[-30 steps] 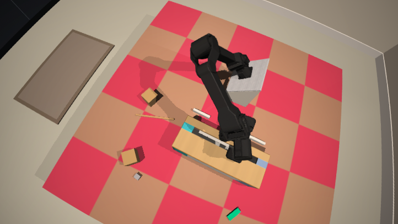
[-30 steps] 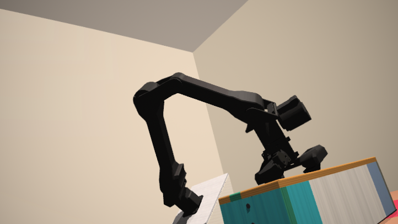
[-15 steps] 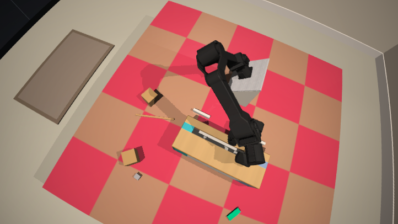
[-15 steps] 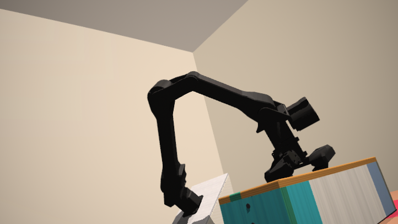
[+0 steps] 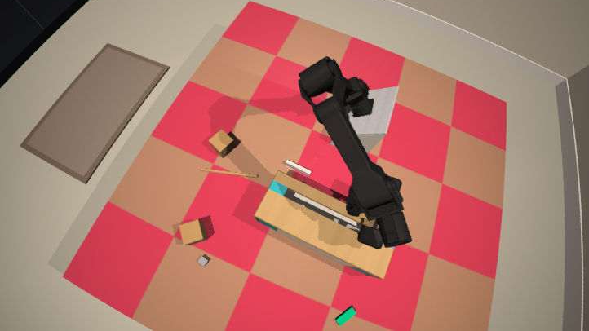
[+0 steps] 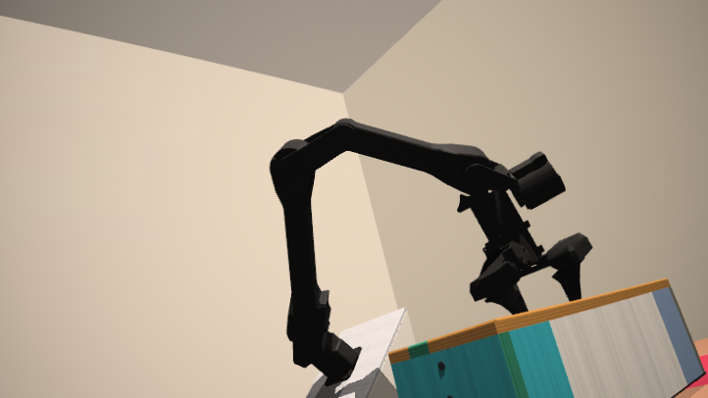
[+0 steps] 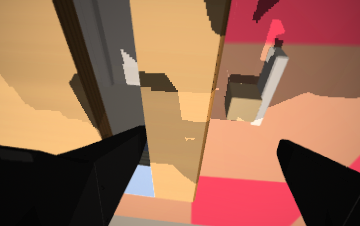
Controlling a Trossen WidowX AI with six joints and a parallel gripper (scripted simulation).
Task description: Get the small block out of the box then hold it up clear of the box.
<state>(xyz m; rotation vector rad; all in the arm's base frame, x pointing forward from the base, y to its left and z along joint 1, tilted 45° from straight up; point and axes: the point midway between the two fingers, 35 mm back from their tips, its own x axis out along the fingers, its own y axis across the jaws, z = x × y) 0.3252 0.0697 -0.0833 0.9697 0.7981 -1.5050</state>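
My gripper tip is now 4 cm past the tan block, 5 cm to the right of it and 10 cm above it. From my gripper tip the other things lie so: box: 2 cm ahead, 13 cm to the right, 6 cm below; then thin wooden stick: 1 cm behind, 47 cm to the right, 12 cm below; then green block: 29 cm ahead, 1 cm to the left, 11 cm below.
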